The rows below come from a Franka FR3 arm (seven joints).
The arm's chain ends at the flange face. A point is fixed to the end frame.
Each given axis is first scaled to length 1.
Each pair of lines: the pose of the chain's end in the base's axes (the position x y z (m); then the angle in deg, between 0 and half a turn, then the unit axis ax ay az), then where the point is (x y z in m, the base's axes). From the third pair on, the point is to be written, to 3 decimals.
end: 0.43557, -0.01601, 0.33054, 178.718, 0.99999, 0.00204, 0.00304
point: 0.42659 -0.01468 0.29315
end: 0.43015, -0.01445, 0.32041, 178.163, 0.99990, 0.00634, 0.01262
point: 0.42188 -0.01356 0.28284
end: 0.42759, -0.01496, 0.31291, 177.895, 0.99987, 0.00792, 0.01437
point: 0.419 -0.014 0.275
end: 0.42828, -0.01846, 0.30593, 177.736, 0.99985, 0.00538, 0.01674
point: 0.420 -0.018 0.268
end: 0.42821, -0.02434, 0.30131, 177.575, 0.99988, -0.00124, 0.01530
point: 0.420 -0.024 0.264
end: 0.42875, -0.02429, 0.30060, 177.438, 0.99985, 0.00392, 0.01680
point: 0.421 -0.024 0.263
